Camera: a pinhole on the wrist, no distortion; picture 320 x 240 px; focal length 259.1 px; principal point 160.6 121.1 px. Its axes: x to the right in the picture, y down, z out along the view. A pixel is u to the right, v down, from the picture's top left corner.
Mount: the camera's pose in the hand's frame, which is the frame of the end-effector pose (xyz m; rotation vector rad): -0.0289 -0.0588 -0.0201 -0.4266 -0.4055 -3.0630
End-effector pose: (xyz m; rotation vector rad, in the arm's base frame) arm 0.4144 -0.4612 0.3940 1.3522 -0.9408 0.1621
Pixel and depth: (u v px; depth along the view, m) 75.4 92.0 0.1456
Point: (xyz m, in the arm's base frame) 0.4061 -0.5708 0.4181
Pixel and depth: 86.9 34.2 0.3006
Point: 0.3257 -0.6663 0.5484
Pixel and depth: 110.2 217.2 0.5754
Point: 0.3833 -1.0618 0.4248
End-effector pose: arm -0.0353 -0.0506 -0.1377 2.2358 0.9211 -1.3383
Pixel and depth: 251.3 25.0 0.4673
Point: -0.1599 -0.4937 -0.2751
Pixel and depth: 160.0 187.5 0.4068
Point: -0.2875 -0.2163 -0.3957
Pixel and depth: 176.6 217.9 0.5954
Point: -0.4622 -0.2941 -0.5157
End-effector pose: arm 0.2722 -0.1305 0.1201 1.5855 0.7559 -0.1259
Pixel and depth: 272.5 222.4 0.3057
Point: 0.2839 -0.4634 0.0143
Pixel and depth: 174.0 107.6 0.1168
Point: 0.2876 -0.2142 0.0867
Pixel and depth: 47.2 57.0 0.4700
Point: 0.7002 -0.3185 0.0624
